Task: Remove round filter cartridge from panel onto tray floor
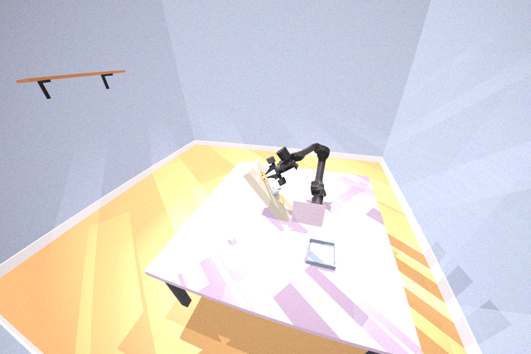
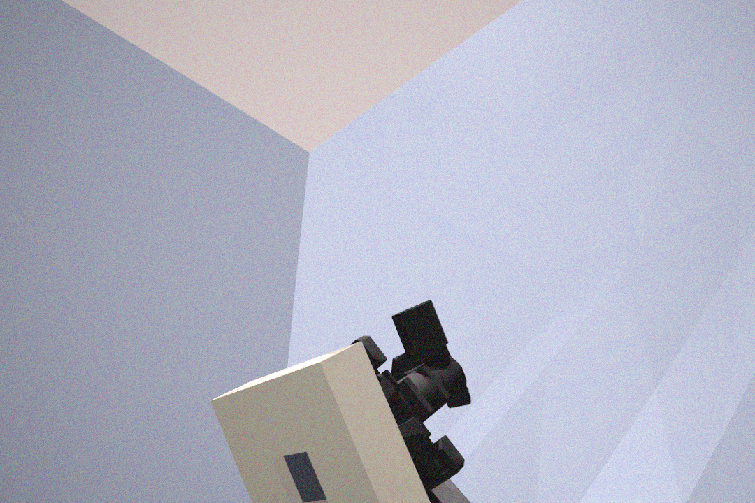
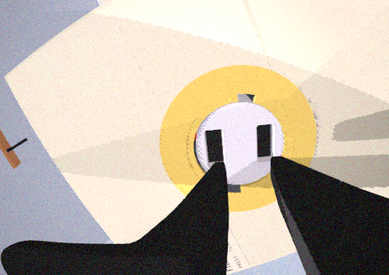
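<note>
Now: the round filter cartridge 30 mm ahead of my gripper tip and 20 mm below it. From my gripper tip the other things lie so: grey-rimmed tray 370 mm behind, 310 mm to the left, 280 mm below.
</note>
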